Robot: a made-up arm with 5 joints.
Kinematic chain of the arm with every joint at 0, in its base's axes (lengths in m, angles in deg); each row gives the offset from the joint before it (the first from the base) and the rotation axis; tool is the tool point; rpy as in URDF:
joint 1: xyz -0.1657 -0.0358 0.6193 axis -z
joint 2: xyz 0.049 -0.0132 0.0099 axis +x
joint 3: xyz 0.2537 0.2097 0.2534 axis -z
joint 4: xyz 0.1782 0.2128 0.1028 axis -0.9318 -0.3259 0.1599
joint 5: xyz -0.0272 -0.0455 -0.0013 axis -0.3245 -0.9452 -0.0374
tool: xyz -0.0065 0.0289 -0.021 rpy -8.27 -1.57 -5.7
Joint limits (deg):
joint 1: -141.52..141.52
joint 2: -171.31..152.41
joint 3: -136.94..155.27
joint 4: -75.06..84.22
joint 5: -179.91..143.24
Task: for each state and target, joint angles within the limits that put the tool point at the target. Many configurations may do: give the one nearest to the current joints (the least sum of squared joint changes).
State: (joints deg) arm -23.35 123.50 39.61 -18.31 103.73
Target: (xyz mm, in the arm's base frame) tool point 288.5 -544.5 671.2
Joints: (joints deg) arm 13.37 110.99 54.09 -18.47 102.39
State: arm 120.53 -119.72 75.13 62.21 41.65
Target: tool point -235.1 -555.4 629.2
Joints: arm 138.51 -92.73 112.98 57.34 41.54
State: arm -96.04 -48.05 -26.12 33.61 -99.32
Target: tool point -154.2 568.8 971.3
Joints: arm -41.90 -4.24 -7.81 32.36 -99.53
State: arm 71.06 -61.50 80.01 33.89 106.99
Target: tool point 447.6 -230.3 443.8
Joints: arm 48.38 -98.12 61.14 33.49 106.42
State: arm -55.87 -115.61 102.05 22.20 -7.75
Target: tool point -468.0 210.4 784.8
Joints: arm -93.19 -66.93 151.16 23.77 -0.99
